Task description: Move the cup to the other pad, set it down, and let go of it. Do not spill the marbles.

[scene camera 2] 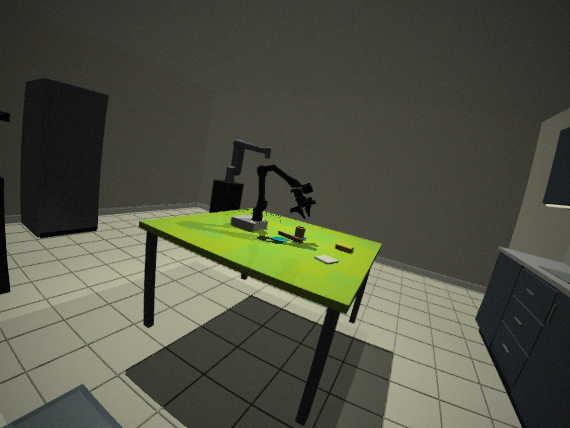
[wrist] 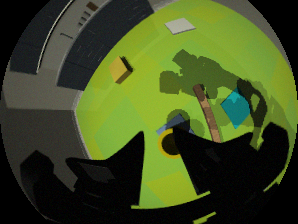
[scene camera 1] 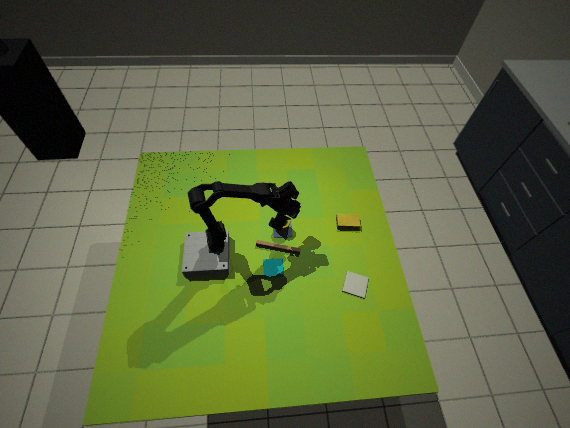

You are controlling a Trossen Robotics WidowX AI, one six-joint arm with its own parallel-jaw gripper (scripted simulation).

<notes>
The pictures show: my gripper and a cyan pad.
</notes>
